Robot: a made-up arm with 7 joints.
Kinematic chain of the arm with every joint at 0, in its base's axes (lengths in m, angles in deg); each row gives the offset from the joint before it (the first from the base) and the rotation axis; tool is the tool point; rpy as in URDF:
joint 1: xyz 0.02 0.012 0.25 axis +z
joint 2: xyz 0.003 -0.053 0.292 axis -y
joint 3: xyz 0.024 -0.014 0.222 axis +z
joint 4: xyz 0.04 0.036 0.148 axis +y
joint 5: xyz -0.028 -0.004 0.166 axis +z
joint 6: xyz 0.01 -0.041 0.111 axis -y
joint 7: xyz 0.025 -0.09 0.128 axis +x
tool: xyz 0 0.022 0.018 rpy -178.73 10.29 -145.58
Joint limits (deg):
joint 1: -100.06..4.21
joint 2: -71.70..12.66
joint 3: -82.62..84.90
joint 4: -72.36..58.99
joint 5: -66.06..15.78
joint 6: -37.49..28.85
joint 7: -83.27..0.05
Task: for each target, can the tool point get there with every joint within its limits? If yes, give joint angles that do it. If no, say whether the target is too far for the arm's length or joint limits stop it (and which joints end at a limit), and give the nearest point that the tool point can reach.
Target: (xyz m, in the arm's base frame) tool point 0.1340 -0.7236 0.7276
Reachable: yes | joints -78.28 -64.65 48.07 2.68 -1.95 -22.04 -50.24
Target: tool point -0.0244 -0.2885 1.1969
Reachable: yes | joints -49.68 -29.67 20.82 -43.46 -16.66 -17.74 -29.52
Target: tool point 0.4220 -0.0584 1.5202
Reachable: no: too far | nearest point 0.3340 -0.0564 1.3019 | short by 0.235 m
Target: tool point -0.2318 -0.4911 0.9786
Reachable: yes | joints -78.30 -45.93 66.26 -52.35 -14.85 -12.94 -35.16
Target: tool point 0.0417 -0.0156 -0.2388
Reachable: no: joint limits stop it (at a limit: joint 2, joint 4, joint 5, joint 6, joint 7) | nearest point 0.3822 -0.4486 0.2631 | short by 0.745 m
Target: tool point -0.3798 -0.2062 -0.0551
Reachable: no: joint limits stop it (at a limit: joint 1, joint 2, joint 4, joint 5, joint 6, joint 7) | nearest point -0.3203 -0.5103 0.2980 | short by 0.470 m
